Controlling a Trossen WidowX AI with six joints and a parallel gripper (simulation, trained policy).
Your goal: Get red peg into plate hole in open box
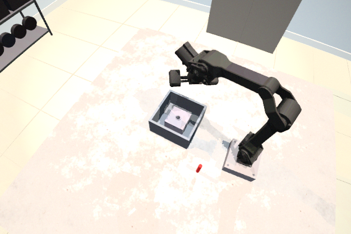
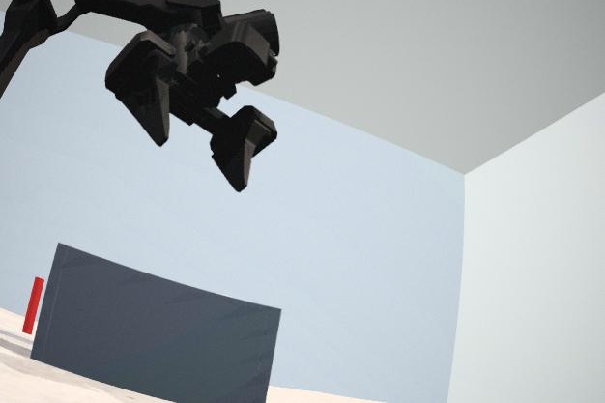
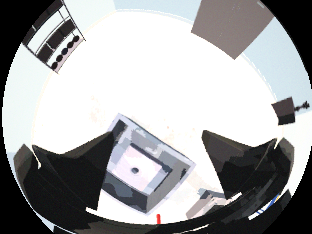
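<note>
The red peg lies 170 mm behind my gripper tip, 280 mm to the left of it and 150 mm below it. From my gripper tip the other things lie so: grey box 100 mm to the left, 170 mm below.
</note>
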